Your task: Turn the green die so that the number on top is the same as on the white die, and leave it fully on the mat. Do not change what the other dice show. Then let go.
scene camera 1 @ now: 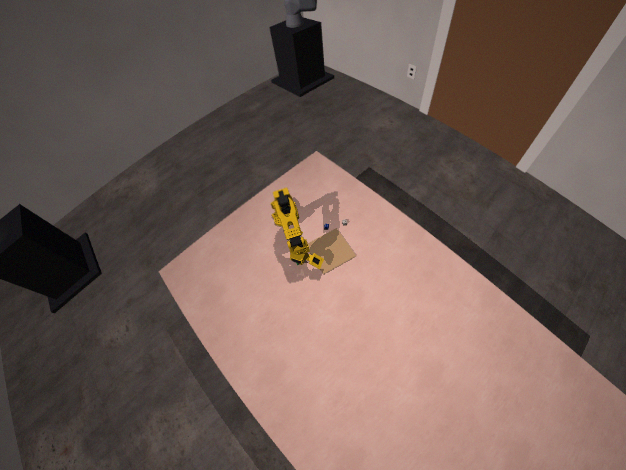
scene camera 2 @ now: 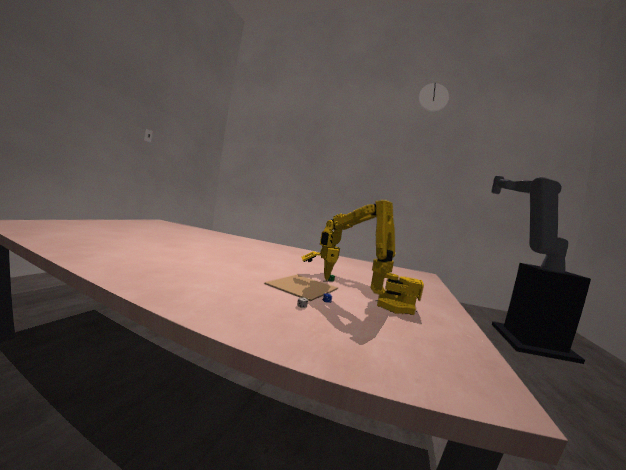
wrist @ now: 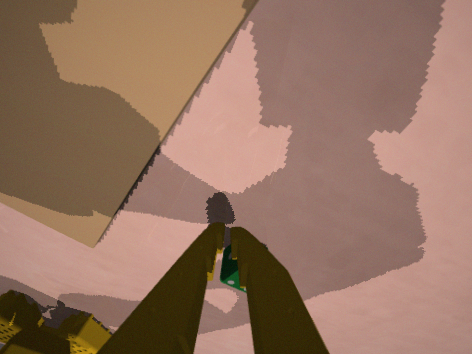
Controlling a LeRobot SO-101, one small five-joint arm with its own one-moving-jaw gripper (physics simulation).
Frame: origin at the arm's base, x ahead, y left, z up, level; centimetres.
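Seen in the pictures: end effector, tool point: point(scene camera 1: 303, 261) point(scene camera 2: 326, 278) point(wrist: 223, 234); arm's base, origin of the base link: point(scene camera 2: 388, 303) point(wrist: 55, 313).
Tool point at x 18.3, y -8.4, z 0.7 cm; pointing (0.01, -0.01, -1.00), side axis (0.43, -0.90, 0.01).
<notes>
Pixels of each thing's top centre, then the offset from my tool point to it. Level surfaces: height alone.
- green die, middle of its top: point(wrist: 245, 282) point(scene camera 2: 331, 275) dy -1.6, dx -1.1, dz +1.0 cm
- tan mat, middle of its top: point(scene camera 2: 302, 285) point(scene camera 1: 330, 250) dy +10.3, dx +3.7, dz -0.3 cm
- white die, middle of its top: point(scene camera 2: 303, 298) point(scene camera 1: 344, 221) dy +22.6, dx -0.9, dz +1.0 cm
- blue die, middle of its top: point(scene camera 2: 327, 294) point(scene camera 1: 326, 225) dy +16.3, dx -4.6, dz +1.0 cm
- pink table, its level: dz -0.7 cm
The green die point(scene camera 2: 331, 277) point(wrist: 230, 272) is on the pink table just off the tan mat point(scene camera 1: 344, 254) point(scene camera 2: 285, 284) point(wrist: 135, 55). In the wrist view it shows in part in the narrow gap behind the jaw tips; the right jaw hides much of it. My gripper point(scene camera 2: 327, 278) point(wrist: 227, 230) is shut, its tips low beside the die, with nothing pressed between them. The white die point(scene camera 1: 344, 222) point(scene camera 2: 302, 302) stands on the table near the mat. The numbers on top of the green and white dice cannot be read.
A blue die point(scene camera 1: 326, 226) point(scene camera 2: 327, 297) stands on the table between the white die and the arm, near the mat's corner. The arm's base point(scene camera 2: 399, 295) stands on the pink table point(scene camera 1: 404, 354) point(scene camera 2: 176, 273). The arm's shadow falls across part of the mat.
</notes>
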